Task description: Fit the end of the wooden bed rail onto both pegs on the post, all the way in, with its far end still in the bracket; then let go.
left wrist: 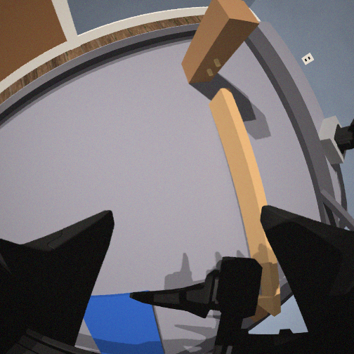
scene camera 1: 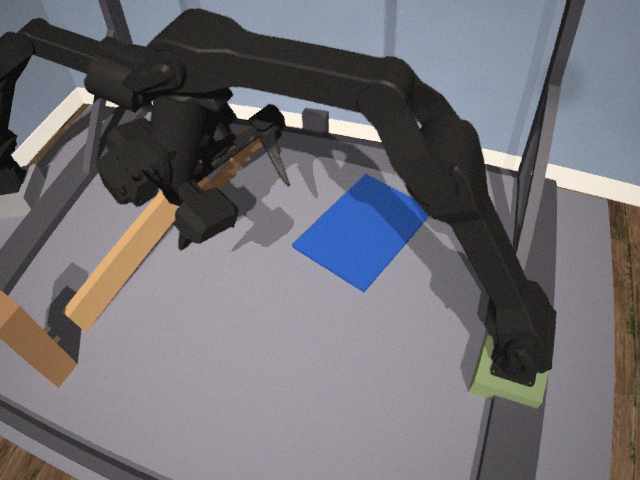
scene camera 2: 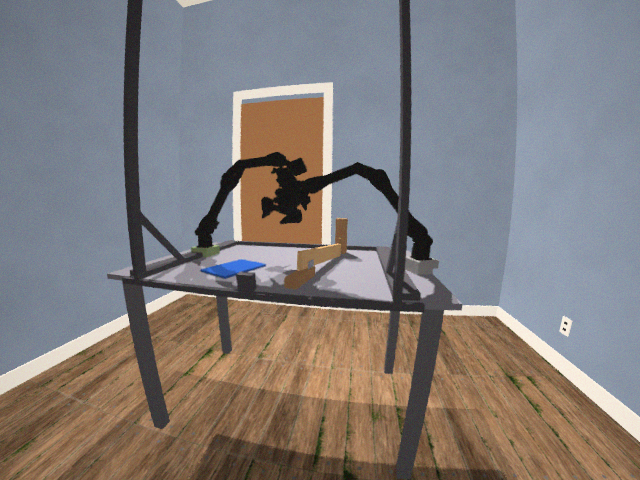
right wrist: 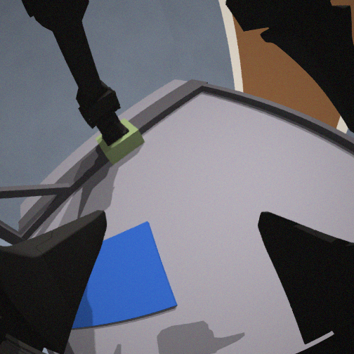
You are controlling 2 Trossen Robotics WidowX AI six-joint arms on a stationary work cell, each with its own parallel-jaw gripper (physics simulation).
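Frame: origin at the left arm's base, x back, y right, z up, level; metres.
Seen in the pictures: left gripper, between the fingertips: (scene camera 1: 160, 224) (scene camera 2: 298, 212); right gripper, between the fingertips: (scene camera 1: 261, 206) (scene camera 2: 271, 220); left arm's base, origin of its link: (scene camera 1: 516, 360) (scene camera 2: 205, 246); right arm's base, origin of its link: (scene camera 1: 10, 183) (scene camera 2: 420, 258).
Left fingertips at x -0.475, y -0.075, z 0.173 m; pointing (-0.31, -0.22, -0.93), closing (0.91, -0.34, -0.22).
Offsets run from my left fingertips to a thing's middle. "spot": to the spot under its first point. Level surfaces: height alone.
The wooden rail @[dy +0.097, dx -0.144, dz -0.164 m] (scene camera 1: 124, 258) (scene camera 2: 317, 255) (left wrist: 240, 155) has its near end a short gap from the post @[spot: dy -0.193, dx -0.143, dz -0.108 m] (scene camera 1: 36, 343) (scene camera 2: 341, 235) (left wrist: 220, 42). Two small pegs @[spot: dy -0.162, dx -0.163, dz -0.162 m] (scene camera 1: 56, 338) (left wrist: 216, 62) stick out bare from the post's side facing the rail. The rail's far end is at the brown bracket @[spot: dy +0.362, dx -0.133, dz -0.184 m] (scene camera 2: 299, 277), partly hidden by the arms in scene camera 1. My left gripper (left wrist: 188, 216) is open and empty above the table, the rail passing below its right finger in the left wrist view. My right gripper (right wrist: 184, 220) is open and empty, raised above the table near the bracket end.
A flat blue panel @[dy +0.250, dx +0.181, dz -0.210 m] (scene camera 1: 359, 232) (scene camera 2: 233, 267) (left wrist: 125, 322) (right wrist: 130, 280) lies on the table @[dz -0.214 m] (scene camera 1: 310, 387). The green base @[dy +0.075, dx +0.475, dz -0.194 m] (scene camera 1: 483, 379) (scene camera 2: 205, 251) (right wrist: 125, 147) carries my left arm. A dark frame surrounds the table. The arms cross close together over the rail's bracket end.
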